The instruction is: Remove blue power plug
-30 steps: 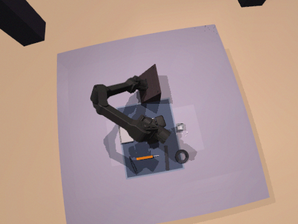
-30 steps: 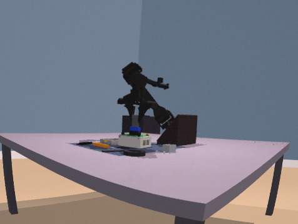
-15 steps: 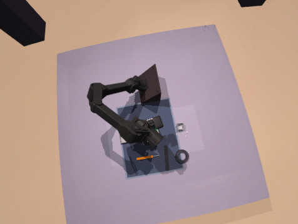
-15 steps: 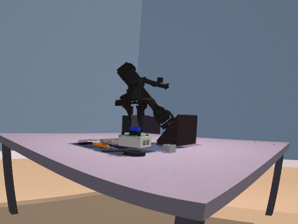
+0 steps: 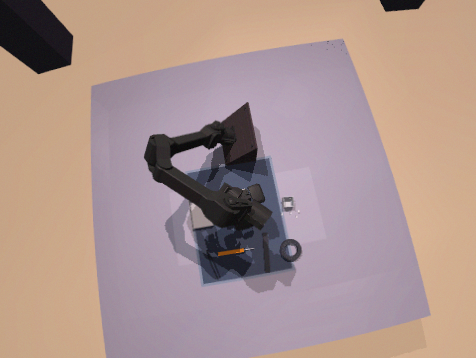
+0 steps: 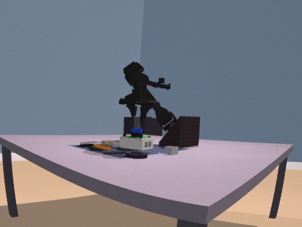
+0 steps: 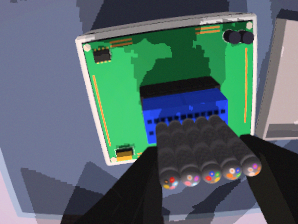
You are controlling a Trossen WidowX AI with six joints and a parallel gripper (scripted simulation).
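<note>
Right now the blue power plug is 30 mm below my gripper tip. The rest, counted from my gripper tip: black bar: 200 mm ahead, 120 mm below, 90 mm to the left; then grey tray: 140 mm to the right, 120 mm below; then dark blue mat: 120 mm below, 50 mm ahead.
</note>
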